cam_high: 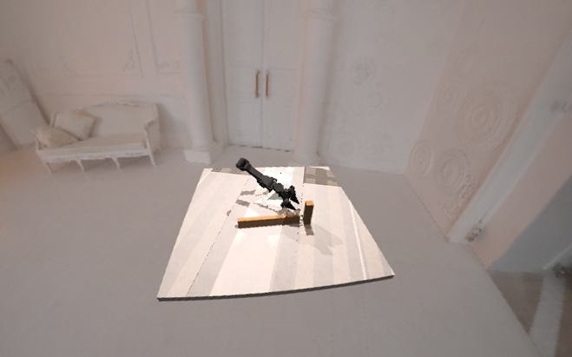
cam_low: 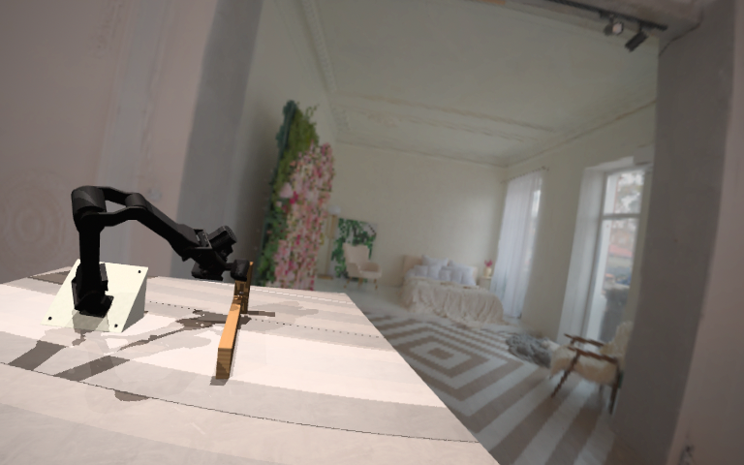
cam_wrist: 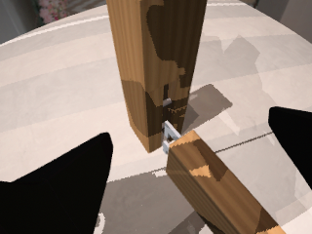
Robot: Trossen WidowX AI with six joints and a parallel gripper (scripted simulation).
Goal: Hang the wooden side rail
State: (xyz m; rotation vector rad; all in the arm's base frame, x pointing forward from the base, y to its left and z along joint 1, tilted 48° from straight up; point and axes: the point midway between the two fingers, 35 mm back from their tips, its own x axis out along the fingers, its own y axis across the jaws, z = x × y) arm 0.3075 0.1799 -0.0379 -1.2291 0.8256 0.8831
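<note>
Now: gripper tip 70 mm to the right of the wooden headboard post, 40 mm above it and 20 mm short of it.
</note>
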